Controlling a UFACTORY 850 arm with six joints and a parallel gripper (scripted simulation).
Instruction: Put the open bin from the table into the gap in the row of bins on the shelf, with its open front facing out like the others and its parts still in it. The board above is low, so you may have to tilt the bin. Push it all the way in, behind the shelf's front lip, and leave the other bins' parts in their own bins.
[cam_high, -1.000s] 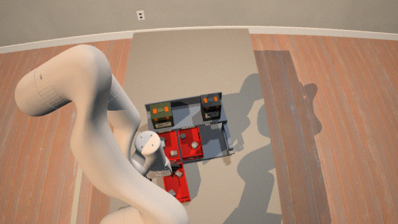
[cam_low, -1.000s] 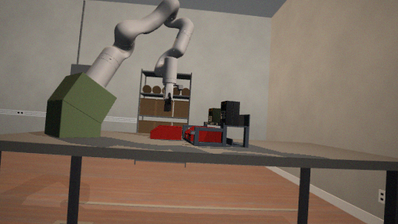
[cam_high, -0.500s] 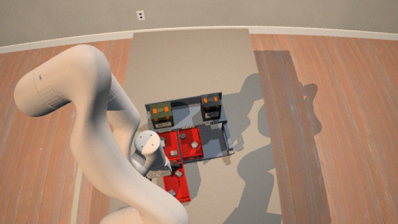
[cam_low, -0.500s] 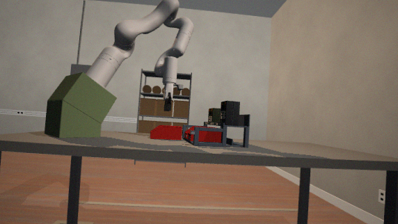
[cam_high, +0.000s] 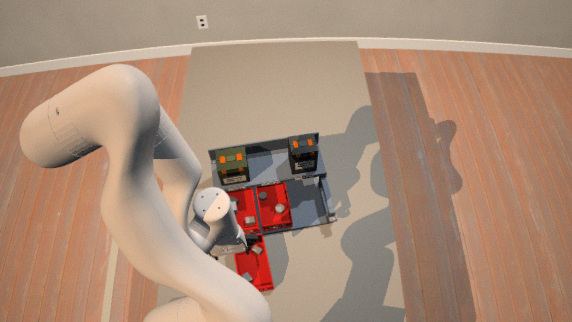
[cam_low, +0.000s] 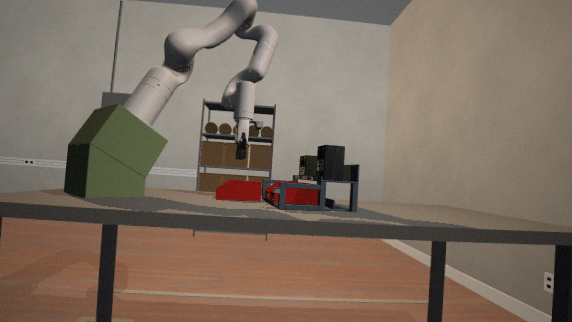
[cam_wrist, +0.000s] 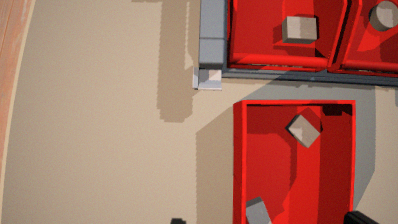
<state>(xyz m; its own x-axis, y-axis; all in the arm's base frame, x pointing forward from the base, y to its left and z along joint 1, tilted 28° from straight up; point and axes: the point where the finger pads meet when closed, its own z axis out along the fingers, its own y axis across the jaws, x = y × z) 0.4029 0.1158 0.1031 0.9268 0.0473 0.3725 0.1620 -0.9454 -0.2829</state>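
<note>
My gripper is now 140 mm above the red bin and 50 mm to the left of it. Round my hand: grey part: 160 mm below, 60 mm to the right, 60 mm ahead; grey shelf: 250 mm ahead, 120 mm to the right, 110 mm below.
</note>
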